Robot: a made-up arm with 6 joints.
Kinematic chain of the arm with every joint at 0, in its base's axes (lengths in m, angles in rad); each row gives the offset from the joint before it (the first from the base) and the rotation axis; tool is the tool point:
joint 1: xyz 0 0 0.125 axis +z
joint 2: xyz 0 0.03 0 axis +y
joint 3: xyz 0 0 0.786 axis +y
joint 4: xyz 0 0 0.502 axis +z
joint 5: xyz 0 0 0 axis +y
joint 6: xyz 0 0 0.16 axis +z
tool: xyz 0 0 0
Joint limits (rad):
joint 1: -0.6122..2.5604
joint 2: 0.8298..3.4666
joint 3: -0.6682..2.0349
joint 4: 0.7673..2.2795
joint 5: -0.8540..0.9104
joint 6: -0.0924..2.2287
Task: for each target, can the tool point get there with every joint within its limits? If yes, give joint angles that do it. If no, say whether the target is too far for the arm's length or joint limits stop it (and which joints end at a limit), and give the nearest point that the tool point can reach.
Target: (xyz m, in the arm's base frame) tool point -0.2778 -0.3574 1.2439
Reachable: no: joint limits stop it (at a limit: joint 1, joint 2, joint 3, joint 4, joint 5) | nearest point -0.5667 0.2216 1.2611 | short by 0.647 m
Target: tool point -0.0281 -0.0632 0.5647
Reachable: no: joint limits stop it (at a limit: joint 1, joint 2, joint 3, joint 4, joint 5) | nearest point 0.5132 -0.4356 0.0501 | short by 0.835 m
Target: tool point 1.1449 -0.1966 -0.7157
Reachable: yes | joints -0.2070 2.0695 0.2866 1.8792 0.0846 1.0976
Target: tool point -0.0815 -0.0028 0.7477
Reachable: no: joint limits stop it (at a limit: joint 1, joint 2, joint 3, joint 4, joint 5) | nearest point -0.5667 0.2216 1.2611 | short by 0.741 m
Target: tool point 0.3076 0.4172 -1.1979
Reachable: yes | joints 0.7060 2.6973 0.1877 1.6369 0.5835 0.1321
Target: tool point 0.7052 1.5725 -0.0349
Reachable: no: too far | nearest point 0.5901 1.3159 -0.0088 | short by 0.282 m
